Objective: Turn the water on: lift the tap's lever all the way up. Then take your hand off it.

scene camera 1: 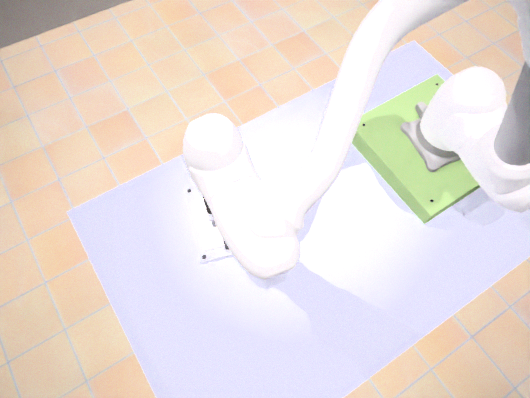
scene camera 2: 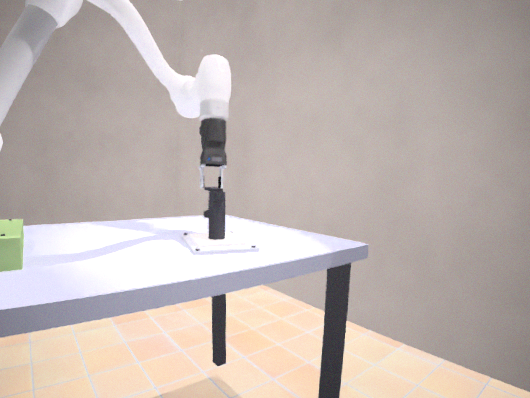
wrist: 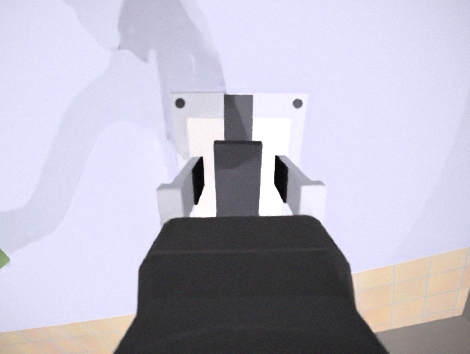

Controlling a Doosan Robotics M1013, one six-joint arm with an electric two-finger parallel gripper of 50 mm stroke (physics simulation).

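Pixels of known places: gripper, fingertip midpoint: [scene camera 2: 211, 187] [wrist: 239, 170]; arm's base at its link origin: [scene camera 1: 438, 139].
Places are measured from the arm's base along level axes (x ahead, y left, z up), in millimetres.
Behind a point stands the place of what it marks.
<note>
The tap is a dark upright column [scene camera 2: 217, 216] @[z 17, x 691, y -56 mm] on a white base plate [scene camera 1: 214, 253] @[z -56, x 755, y 64 mm] [scene camera 2: 227, 246] @[z -56, x 698, y -116 mm] [wrist: 272, 104] @[z -56, x 753, y 67 mm]. Its lever [scene camera 2: 215, 189] @[z 90, x 693, y -32 mm] [wrist: 238, 175] @[z 92, x 709, y 45 mm] is a flat dark bar on top of the column and looks about level in scene camera 2. The dark spout [wrist: 238, 115] @[z 17, x 712, y 72 mm] shows past the lever's end in the wrist view. My gripper [scene camera 2: 212, 185] @[z 90, x 709, y 48 mm] [wrist: 239, 170] @[z 90, x 709, y 48 mm] is open and points straight down over the tap. Its fingertips are close to the lever's height, one on each side, with a gap on both sides in the wrist view. In scene camera 1 the arm hides the gripper and most of the tap.
A green block [scene camera 1: 400, 162] @[z -2, x 152, y 25 mm] [scene camera 2: 11, 254] @[z -31, x 210, y -165 mm] [wrist: 3, 259] @[z -54, x 226, y -152 mm] stands on the table [scene camera 1: 145, 280] @[z -64, x 950, y 63 mm] [scene camera 2: 125, 275] @[z -64, x 428, y -257 mm], with the robot's grey foot [scene camera 1: 434, 157] @[z 19, x 63, y 58 mm] on it. The white arm [scene camera 1: 345, 105] @[z 552, x 526, y 155 mm] [scene camera 2: 145, 40] @[z 530, x 506, y 102 mm] reaches over the table to the tap. A grey wall [scene camera 2: 400, 150] stands behind.
</note>
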